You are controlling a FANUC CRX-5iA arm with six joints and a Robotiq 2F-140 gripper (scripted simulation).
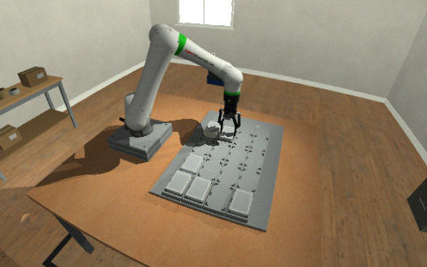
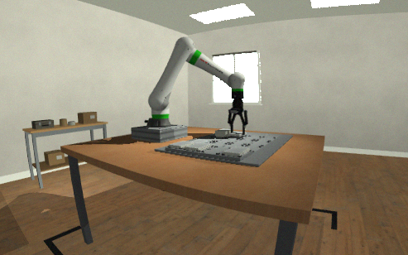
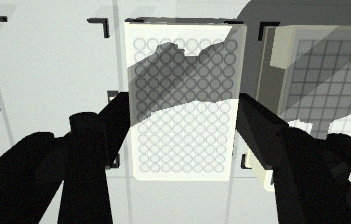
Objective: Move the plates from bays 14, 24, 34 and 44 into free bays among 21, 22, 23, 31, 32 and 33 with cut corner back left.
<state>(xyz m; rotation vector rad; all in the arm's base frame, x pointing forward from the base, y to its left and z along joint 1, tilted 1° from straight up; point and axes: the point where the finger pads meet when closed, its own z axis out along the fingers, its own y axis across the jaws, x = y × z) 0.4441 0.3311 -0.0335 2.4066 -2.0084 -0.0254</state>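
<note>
The sealed deep-well block is 11 cm behind my hand, 2 cm to the right of it and 2 cm below it. Round my hand: bay label 43: 29 cm to the right, 22 cm ahead, 4 cm below; then sealed 96-well plate: 34 cm to the right, 5 cm behind, 4 cm below.
</note>
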